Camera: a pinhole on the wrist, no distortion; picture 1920 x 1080 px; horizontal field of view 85.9 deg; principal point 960.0 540.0 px. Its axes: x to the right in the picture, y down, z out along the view. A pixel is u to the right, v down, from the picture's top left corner.
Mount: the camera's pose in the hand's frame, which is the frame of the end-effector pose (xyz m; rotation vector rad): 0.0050 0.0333 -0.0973 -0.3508 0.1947 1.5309
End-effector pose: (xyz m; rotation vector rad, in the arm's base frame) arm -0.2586 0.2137 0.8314 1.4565 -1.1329 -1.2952
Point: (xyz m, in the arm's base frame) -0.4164 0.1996 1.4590
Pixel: outside the picture
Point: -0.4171 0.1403 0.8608
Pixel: 698.3 207.8
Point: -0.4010 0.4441 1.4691
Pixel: outside the picture
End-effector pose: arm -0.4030 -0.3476 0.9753 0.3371 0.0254 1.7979
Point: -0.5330 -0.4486 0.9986
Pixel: 1490.6 952.2
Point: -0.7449 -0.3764 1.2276
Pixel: 1662.0 192.9
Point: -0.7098 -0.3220 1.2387
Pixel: 1550.8 39.6
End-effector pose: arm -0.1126 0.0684 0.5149 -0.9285 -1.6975 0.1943
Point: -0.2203 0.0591 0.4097
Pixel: 417.2 840.1
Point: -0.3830 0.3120 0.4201
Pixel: 729.2 191.6
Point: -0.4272 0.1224 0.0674
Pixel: 784.4 952.3
